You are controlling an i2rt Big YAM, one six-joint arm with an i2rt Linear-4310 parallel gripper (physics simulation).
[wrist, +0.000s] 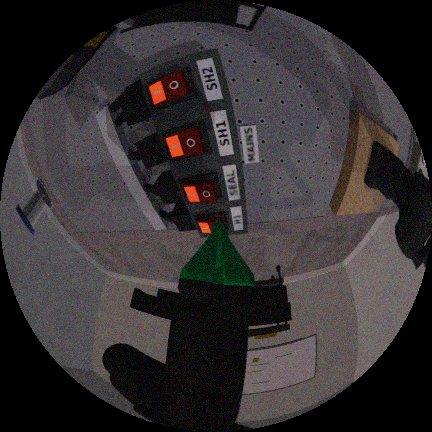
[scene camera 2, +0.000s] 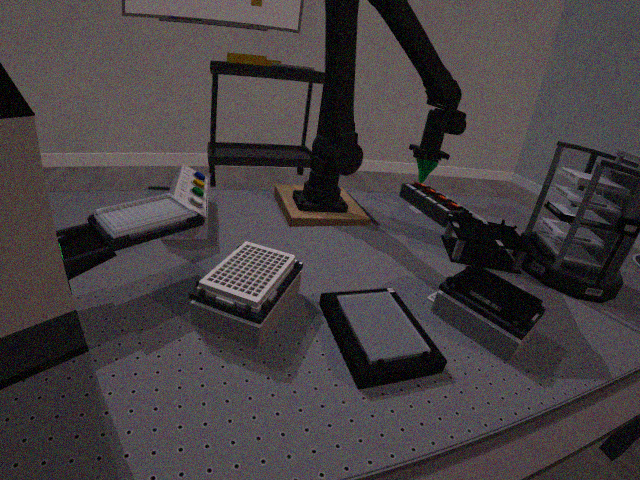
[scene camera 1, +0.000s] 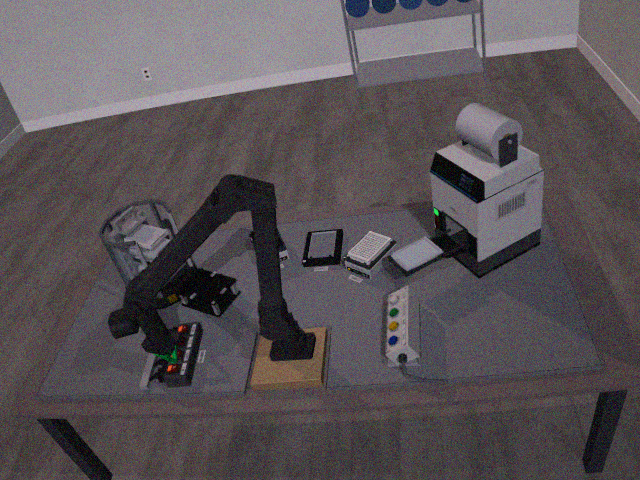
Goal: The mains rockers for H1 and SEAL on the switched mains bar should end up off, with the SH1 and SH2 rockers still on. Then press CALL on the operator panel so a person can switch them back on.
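Places are measured from the arm's base along level axes (x back, y right, z up), in metres.
Pixels of known places: gripper, fingertip midpoint: (wrist: 217, 223) (scene camera 2: 420, 183) (scene camera 1: 175, 361); arm's base, origin of the base link: (wrist: 380, 166) (scene camera 2: 319, 204) (scene camera 1: 293, 348).
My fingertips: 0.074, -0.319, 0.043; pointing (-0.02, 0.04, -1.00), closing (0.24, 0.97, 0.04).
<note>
For each thing: its top centre in the pictures, then the offset to it from my fingertips, as dx, dy, dz.
- SH2 rocker, middle of its top: (wrist: 164, 87) -0.135, -0.024, -0.004
- SH1 rocker, middle of its top: (wrist: 182, 144) -0.085, -0.019, -0.004
- SEAL rocker, middle of its top: (wrist: 198, 195) -0.035, -0.014, -0.004
- H1 rocker, middle of its top: (wrist: 210, 229) (scene camera 1: 171, 366) +0.014, -0.010, -0.004
- operator panel, middle of its top: (scene camera 2: 186, 179) (scene camera 1: 401, 313) -0.117, +0.624, +0.027
- black fixture, middle of its top: (scene camera 2: 490, 224) (scene camera 1: 203, 281) -0.307, +0.005, +0.019
- plate carousel, middle of its top: (scene camera 2: 617, 150) (scene camera 1: 132, 215) -0.396, -0.193, +0.235
- white instrument, middle of its top: (scene camera 1: 484, 113) -0.479, +0.890, +0.399
The switched mains bar (scene camera 1: 180, 379) (scene camera 2: 423, 202) (wrist: 176, 115) lies at the left front in scene camera 1. In the wrist view the SH2 rocker (wrist: 170, 88), SH1 rocker (wrist: 185, 143), SEAL rocker (wrist: 201, 193) and H1 rocker (wrist: 204, 228) each show a lit orange half on the I side. My gripper (scene camera 1: 174, 360) (scene camera 2: 422, 180) (wrist: 217, 223) is shut and empty, its green fingertips at the H1 rocker and hiding part of it; contact cannot be told. The operator panel (scene camera 1: 403, 316) (scene camera 2: 184, 188) has white, green, yellow and blue buttons; its labels are unreadable.
Black plugs (wrist: 152, 150) line the bar's side. A black fixture (scene camera 1: 209, 290) (scene camera 2: 478, 250) stands behind the bar, near a plate carousel (scene camera 2: 542, 188). My arm stands on a wooden base (scene camera 1: 286, 376) (scene camera 2: 330, 219) between bar and panel. A white instrument (scene camera 1: 509, 227) stands at the right.
</note>
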